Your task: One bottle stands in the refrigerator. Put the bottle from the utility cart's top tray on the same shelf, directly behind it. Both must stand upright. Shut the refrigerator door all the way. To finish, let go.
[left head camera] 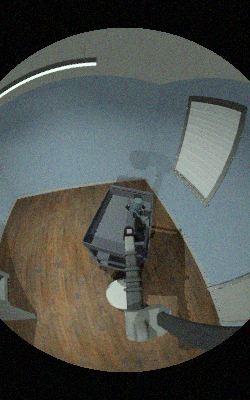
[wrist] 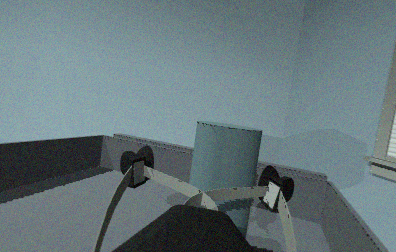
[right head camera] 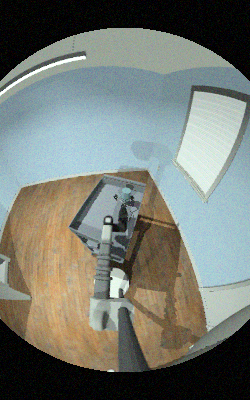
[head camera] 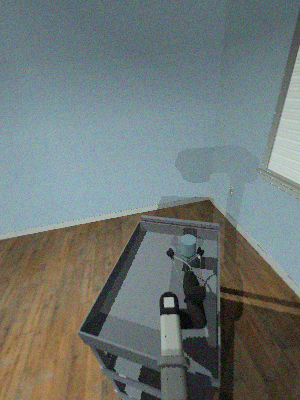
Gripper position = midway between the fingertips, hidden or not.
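Visible to me: a pale blue bottle [wrist: 225, 155]; a window [left head camera: 206, 148]; my gripper [wrist: 205, 169].
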